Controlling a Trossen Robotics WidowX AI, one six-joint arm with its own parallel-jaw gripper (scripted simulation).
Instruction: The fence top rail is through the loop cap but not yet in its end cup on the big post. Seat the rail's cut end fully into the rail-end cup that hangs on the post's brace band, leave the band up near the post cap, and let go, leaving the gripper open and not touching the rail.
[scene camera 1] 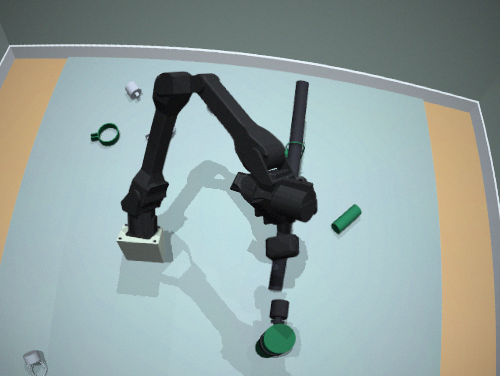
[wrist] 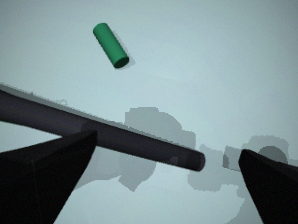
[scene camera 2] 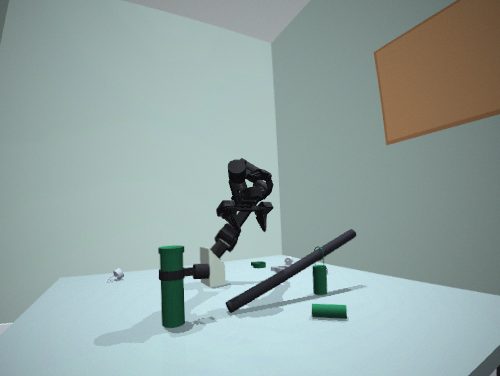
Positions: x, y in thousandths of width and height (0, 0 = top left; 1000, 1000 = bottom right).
Scene:
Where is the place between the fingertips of the gripper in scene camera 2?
507, 618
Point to a dark rail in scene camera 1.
601, 262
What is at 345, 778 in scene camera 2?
A big green post.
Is the gripper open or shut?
Open.

